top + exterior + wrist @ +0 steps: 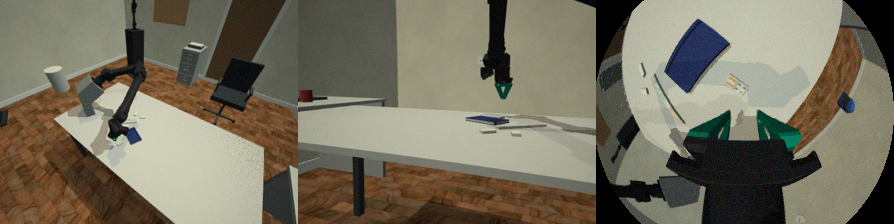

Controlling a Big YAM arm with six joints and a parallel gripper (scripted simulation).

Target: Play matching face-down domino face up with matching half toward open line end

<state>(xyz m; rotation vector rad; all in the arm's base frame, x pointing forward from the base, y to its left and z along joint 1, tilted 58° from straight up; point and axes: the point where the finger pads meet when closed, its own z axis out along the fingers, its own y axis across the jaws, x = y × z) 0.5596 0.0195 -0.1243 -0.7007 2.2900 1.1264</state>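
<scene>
Right now my hand is 20 mm to the right of the white domino and 90 mm above it. Also, from my hand: book 10 mm behind, 150 mm to the left, 90 mm below.
</scene>
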